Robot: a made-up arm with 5 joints. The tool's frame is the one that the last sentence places.
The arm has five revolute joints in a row. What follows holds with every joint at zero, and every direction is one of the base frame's.
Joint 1 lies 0.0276 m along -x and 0.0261 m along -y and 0.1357 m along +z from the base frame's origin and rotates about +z.
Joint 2 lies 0.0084 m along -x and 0.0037 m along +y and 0.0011 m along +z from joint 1 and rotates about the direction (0, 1, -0.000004).
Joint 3 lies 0.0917 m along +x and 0.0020 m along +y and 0.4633 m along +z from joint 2 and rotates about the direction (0, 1, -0.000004).
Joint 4 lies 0.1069 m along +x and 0.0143 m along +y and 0.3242 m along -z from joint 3 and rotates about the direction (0, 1, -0.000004).
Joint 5 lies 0.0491 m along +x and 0.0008 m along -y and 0.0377 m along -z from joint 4 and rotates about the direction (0, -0.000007, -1).
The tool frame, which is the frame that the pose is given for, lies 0.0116 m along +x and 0.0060 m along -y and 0.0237 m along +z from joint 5; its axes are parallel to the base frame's.
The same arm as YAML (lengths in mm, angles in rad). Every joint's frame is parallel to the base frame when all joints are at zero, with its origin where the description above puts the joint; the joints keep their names.
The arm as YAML. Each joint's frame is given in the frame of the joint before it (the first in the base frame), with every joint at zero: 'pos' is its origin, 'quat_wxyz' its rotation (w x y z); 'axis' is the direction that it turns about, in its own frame. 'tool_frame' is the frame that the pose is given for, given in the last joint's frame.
length_unit: mm
angle_unit: rad
joints:
  - joint: joint 1
    pos: [-27.6, -26.1, 135.7]
    quat_wxyz: [1.0, 0.0, 0.0, 0.0]
    axis: [0.0, 0.0, 1.0]
  - joint: joint 2
    pos: [-8.4, 3.7, 1.1]
    quat_wxyz: [1.0, 0.0, 0.0, 0.0]
    axis: [0.0, 1.0, 0.0]
  - joint: joint 3
    pos: [91.7, 2.0, 463.3]
    quat_wxyz: [1.0, 0.0, 0.0, 0.0]
    axis: [0.0, 1.0, 0.0]
  - joint: joint 4
    pos: [106.9, 14.3, -324.2]
    quat_wxyz: [1.0, 0.0, 0.0, 0.0]
    axis: [0.0, 1.0, 0.0]
  - joint: joint 5
    pos: [49.1, -0.8, -37.7]
    quat_wxyz: [1.0, 0.0, 0.0, 0.0]
    axis: [0.0, 0.0, -1.0]
tool_frame:
  pos: [11.6, -6.0, 23.7]
  quat_wxyz: [1.0, 0.0, 0.0, 0.0]

